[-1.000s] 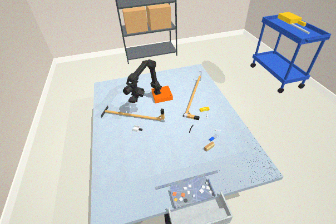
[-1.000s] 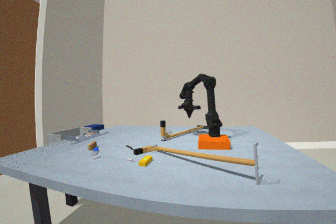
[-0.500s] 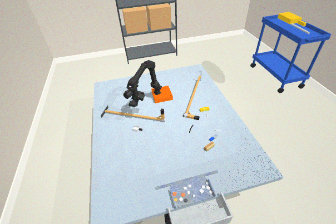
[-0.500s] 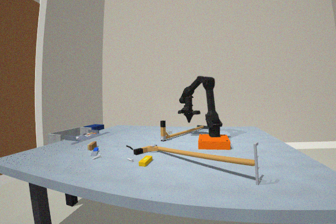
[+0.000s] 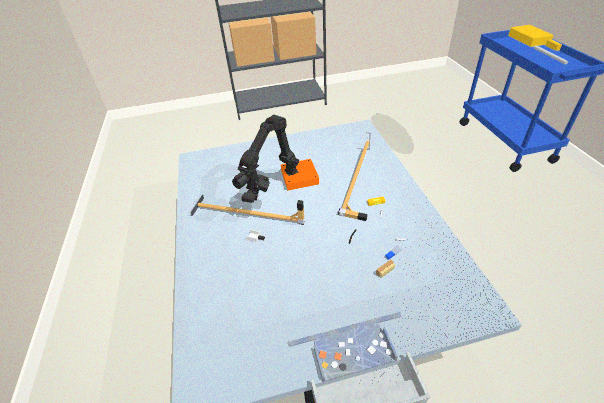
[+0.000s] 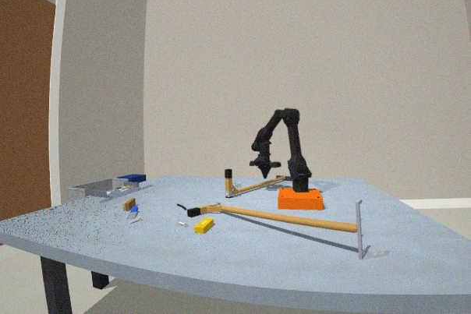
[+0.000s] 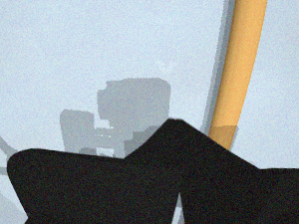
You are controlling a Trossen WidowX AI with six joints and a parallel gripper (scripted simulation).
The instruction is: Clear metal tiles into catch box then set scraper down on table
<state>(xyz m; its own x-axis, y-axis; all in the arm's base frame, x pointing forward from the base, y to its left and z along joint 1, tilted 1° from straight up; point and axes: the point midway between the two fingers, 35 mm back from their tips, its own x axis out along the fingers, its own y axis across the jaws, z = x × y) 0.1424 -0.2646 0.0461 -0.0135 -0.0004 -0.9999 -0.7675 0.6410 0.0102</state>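
My gripper tip is now 20 mm short of the scraper and 50 mm to the left of it. Also, from my gripper tip: white-and-black piece 190 mm ahead, 70 mm to the right, 60 mm below; yellow block 270 mm ahead, 570 mm to the left, 50 mm below; black curved strip 400 mm ahead, 340 mm to the left, 60 mm below.
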